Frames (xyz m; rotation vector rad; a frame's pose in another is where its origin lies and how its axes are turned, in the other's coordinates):
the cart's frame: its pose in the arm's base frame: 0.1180 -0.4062 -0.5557 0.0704 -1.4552 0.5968
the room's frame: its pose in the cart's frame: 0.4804 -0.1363 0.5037 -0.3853 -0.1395 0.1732
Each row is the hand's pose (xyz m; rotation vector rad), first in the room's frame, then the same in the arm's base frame.
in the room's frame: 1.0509 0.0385 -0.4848 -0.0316 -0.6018 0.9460
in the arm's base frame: 0.0085 0.0060 0.9766 -1.1182 -2.0535 1.3090
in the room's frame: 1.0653 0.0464 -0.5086 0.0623 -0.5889 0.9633
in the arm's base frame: 0.0291 0.0222 0.9888 -1.0555 -2.0022 1.4036
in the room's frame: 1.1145 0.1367 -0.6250 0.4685 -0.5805 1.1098
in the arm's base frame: 0.1318 0.1374 1.0058 -0.8400 -1.7544 1.8633
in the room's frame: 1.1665 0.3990 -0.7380 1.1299 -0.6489 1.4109
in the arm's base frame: 0.2248 0.4055 0.9446 -0.5060 -1.2356 2.6107
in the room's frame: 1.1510 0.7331 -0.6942 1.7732 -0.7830 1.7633
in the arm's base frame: 0.1729 0.6888 0.7689 0.1573 0.4530 -2.9282
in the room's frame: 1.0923 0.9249 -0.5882 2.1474 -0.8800 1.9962
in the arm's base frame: 0.0724 0.8197 0.6133 -0.0170 -0.0539 -2.7061
